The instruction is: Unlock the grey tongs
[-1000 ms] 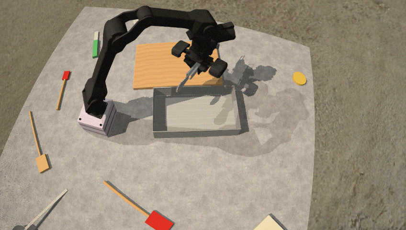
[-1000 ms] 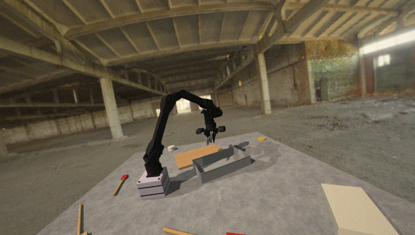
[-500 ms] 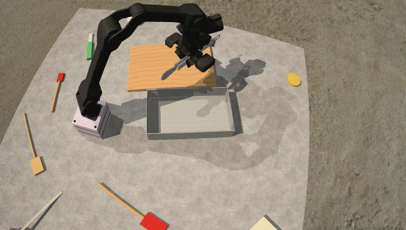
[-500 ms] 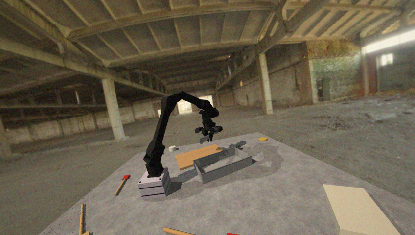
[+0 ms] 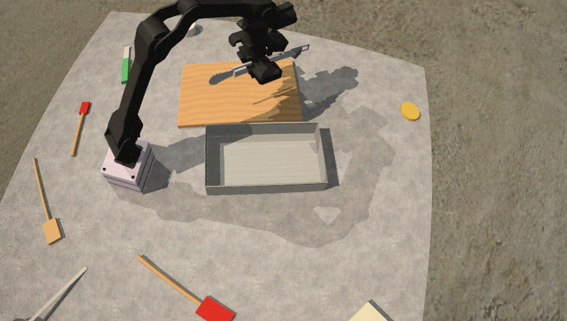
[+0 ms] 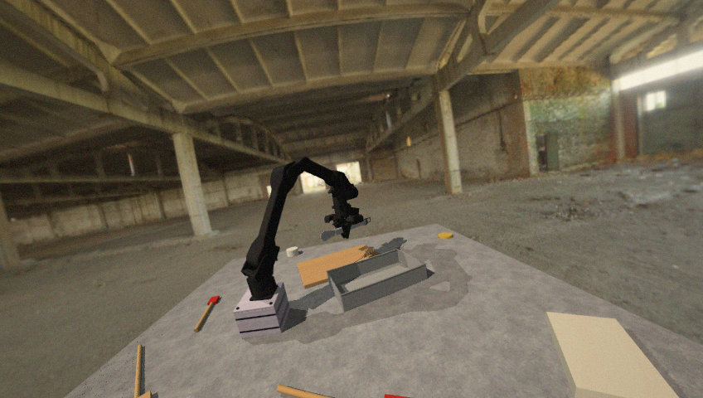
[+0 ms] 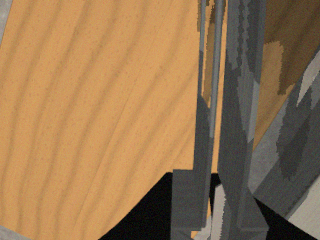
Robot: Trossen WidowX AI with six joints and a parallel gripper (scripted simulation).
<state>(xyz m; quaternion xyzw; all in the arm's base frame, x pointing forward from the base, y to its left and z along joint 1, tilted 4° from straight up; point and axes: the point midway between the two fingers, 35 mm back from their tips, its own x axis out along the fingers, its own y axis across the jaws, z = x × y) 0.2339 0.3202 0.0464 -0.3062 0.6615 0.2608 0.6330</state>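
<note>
My gripper tip is now 12 cm above the wooden board, 5 cm past it and 3 cm to the right of it. Round my gripper tip: white puck 34 cm behind, 24 cm to the left, 11 cm below; then yellow lock piece 6 cm to the left, 6 cm ahead, 4 cm above; then grey roasting tin 18 cm to the right, 10 cm below, 10 cm ahead.
</note>
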